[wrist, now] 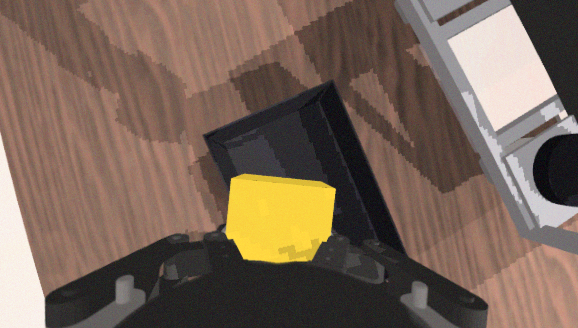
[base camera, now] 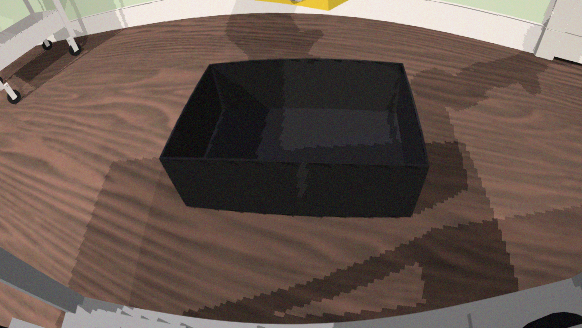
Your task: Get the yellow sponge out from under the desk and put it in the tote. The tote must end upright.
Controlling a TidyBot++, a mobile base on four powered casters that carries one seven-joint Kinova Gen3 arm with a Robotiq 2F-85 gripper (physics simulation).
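Frame: origin at the arm's base, x down, y back, z left, level; millimetres.
Where they show: gripper, fingertip midpoint: point(wrist: 277, 231).
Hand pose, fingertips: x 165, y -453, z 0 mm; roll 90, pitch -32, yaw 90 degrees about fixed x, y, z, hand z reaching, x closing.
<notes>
Things, the pixels of their top centre, and the offset from my fingertips. "pt": a spot on its surface instead.
- yellow sponge, middle of its top: point(wrist: 275, 266) dx -38, dy -5, dz +7 mm
- black tote, middle of its top: point(base camera: 296, 98) point(wrist: 311, 204) dx +132, dy +37, dz +28 mm
- white cart with casters, surface spot: point(base camera: 73, 44) pt dx +182, dy -563, dz +890 mm
- white cabinet, surface spot: point(base camera: 562, 35) pt dx +151, dy -283, dz -692 mm
The yellow sponge point(wrist: 280, 215) is held between the fingers of my gripper point(wrist: 277, 231), which is shut on it. In the base camera view, the lower part of the yellow sponge point(base camera: 312, 4) shows at the top edge, above the level of the tote. The black tote point(base camera: 300, 187) point(wrist: 362, 165) stands upright on the floor, with its open top facing up. In the wrist view the sponge covers part of the tote, which lies below it. The tote's inside bottom shows bare where it is visible. The desk cannot be made out for certain.
A white cart with casters point(base camera: 73, 44) stands at the upper left in the base camera view. A white cabinet point(base camera: 562, 35) is at the upper right, by the pale wall. My grey base point(wrist: 480, 100) is at the right in the wrist view.
</notes>
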